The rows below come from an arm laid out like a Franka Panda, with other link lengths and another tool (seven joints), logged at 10 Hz.
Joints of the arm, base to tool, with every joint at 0 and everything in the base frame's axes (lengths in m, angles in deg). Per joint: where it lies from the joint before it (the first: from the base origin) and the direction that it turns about. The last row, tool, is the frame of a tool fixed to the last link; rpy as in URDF.
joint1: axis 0 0 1 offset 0.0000 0.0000 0.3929
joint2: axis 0 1 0 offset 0.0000 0.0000 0.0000
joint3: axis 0 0 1 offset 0.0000 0.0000 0.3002
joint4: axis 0 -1 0 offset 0.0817 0.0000 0.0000
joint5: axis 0 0 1 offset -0.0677 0.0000 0.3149
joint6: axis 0 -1 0 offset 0.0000 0.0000 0.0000
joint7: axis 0 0 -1 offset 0.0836 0.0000 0.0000
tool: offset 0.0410 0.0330 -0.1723 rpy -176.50 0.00 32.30
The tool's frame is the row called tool.
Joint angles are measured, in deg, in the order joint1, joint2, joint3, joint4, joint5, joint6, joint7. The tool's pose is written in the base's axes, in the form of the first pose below.
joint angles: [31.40 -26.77 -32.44 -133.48 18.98 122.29 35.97]
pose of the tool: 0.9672, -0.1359, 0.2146; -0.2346, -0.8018, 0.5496; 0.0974, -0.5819, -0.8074; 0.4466, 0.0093, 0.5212
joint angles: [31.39 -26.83 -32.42 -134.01 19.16 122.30 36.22]
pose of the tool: 0.9676, -0.1439, 0.2076; -0.2374, -0.7992, 0.5523; 0.0864, -0.5836, -0.8074; 0.4448, 0.0103, 0.5173
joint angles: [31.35 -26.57 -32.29 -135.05 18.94 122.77 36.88]
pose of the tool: 0.9674, -0.1607, 0.1958; -0.2436, -0.8015, 0.5461; 0.0692, -0.5760, -0.8145; 0.4427, 0.0117, 0.5079
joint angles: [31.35 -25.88 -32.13 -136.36 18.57 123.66 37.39]
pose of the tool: 0.9675, -0.1774, 0.1804; -0.2478, -0.8086, 0.5337; 0.0512, -0.5610, -0.8262; 0.4412, 0.0138, 0.4944
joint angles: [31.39 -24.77 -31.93 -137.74 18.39 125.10 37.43]
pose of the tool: 0.9676, -0.1890, 0.1671; -0.2493, -0.8178, 0.5187; 0.0386, -0.5436, -0.8385; 0.4410, 0.0164, 0.4793
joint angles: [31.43 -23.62 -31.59 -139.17 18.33 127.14 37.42]
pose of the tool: 0.9667, -0.1979, 0.1620; -0.2534, -0.8267, 0.5023; 0.0346, -0.5267, -0.8494; 0.4415, 0.0191, 0.4653
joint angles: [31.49 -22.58 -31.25 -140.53 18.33 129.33 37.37]
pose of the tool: 0.9655, -0.2042, 0.1617; -0.2581, -0.8346, 0.4867; 0.0356, -0.5117, -0.8584; 0.4421, 0.0214, 0.4530
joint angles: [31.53 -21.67 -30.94 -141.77 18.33 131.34 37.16]
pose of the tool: 0.9649, -0.2069, 0.1620; -0.2599, -0.8421, 0.4725; 0.0387, -0.4980, -0.8663; 0.4422, 0.0232, 0.4422
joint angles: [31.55 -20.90 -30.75 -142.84 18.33 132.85 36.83]
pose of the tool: 0.9652, -0.2079, 0.1588; -0.2587, -0.8488, 0.4610; 0.0390, -0.4861, -0.8730; 0.4415, 0.0244, 0.4325
